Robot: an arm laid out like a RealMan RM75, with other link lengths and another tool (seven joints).
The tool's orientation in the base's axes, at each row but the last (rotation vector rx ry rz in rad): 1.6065 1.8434 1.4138; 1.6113 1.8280 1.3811; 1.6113 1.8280 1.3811; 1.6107 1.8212 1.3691; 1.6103 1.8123 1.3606; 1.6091 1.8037 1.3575; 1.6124 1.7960 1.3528; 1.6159 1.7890 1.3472; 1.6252 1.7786 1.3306; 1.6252 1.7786 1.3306; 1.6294 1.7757 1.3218; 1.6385 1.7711 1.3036
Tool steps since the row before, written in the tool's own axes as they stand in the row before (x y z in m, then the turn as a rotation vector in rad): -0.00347 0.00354 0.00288 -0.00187 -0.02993 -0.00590; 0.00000 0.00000 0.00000 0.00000 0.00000 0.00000; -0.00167 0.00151 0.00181 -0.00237 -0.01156 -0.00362; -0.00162 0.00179 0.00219 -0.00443 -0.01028 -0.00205; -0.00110 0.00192 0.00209 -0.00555 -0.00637 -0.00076; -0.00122 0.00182 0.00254 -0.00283 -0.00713 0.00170; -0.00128 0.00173 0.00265 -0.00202 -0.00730 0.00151; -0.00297 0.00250 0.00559 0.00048 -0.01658 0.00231; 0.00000 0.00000 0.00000 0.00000 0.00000 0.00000; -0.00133 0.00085 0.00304 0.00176 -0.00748 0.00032; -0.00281 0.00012 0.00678 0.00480 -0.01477 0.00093; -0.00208 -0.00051 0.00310 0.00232 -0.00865 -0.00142
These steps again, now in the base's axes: 0.00530 -0.00215 0.00033 -0.02087 -0.00078 -0.02231; 0.00000 0.00000 0.00000 0.00000 0.00000 0.00000; 0.00274 -0.00088 -0.00017 -0.00860 -0.00235 -0.00853; 0.00317 -0.00073 -0.00009 -0.00606 -0.00369 -0.00890; 0.00301 -0.00035 0.00024 -0.00256 -0.00461 -0.00665; 0.00334 -0.00028 -0.00007 -0.00181 -0.00106 -0.00757; 0.00339 -0.00031 -0.00021 -0.00228 -0.00038 -0.00737; 0.00659 -0.00081 -0.00148 -0.00742 0.00332 -0.01464; 0.00000 0.00000 0.00000 0.00000 0.00000 0.00000; 0.00322 -0.00018 -0.00115 -0.00432 0.00264 -0.00579; 0.00616 -0.00009 -0.00399 -0.00861 0.00655 -0.01118; 0.00268 -0.00076 -0.00254 -0.00649 0.00268 -0.00574
